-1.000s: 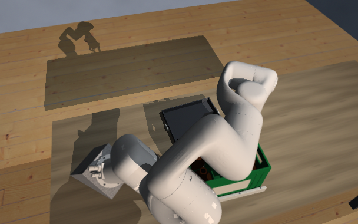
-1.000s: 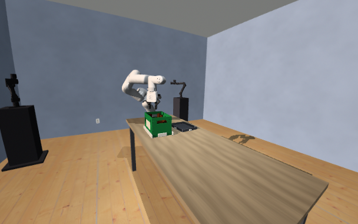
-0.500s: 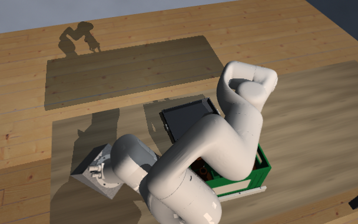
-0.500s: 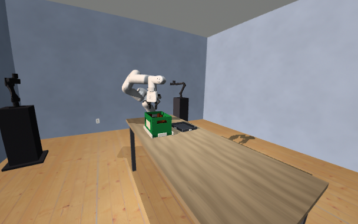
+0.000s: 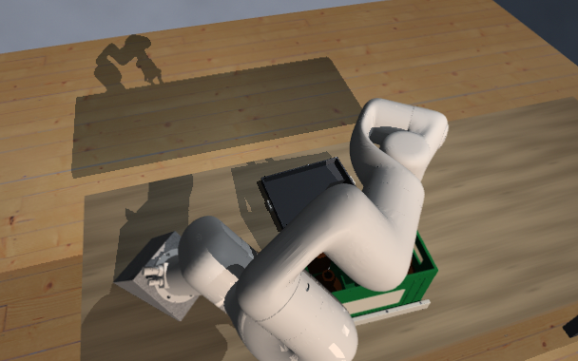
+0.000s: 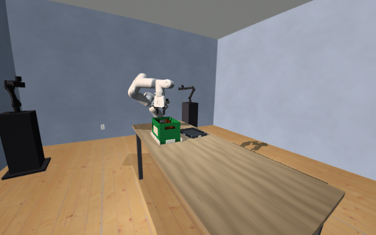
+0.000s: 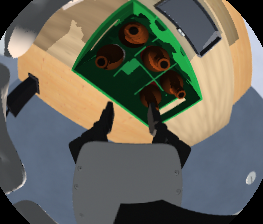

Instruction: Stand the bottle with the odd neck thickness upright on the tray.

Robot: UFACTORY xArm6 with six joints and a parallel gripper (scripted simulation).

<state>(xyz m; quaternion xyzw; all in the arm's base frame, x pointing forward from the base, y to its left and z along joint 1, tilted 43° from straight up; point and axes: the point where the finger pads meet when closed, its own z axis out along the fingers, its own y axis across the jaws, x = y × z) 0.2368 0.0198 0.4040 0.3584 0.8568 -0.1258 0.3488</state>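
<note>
Now: hand 160 mm above the green crate, 40 mm to the right of it and 10 mm short of it. Round my hand: dark tray (340 mm to the left, 230 mm below, 40 mm ahead).
</note>
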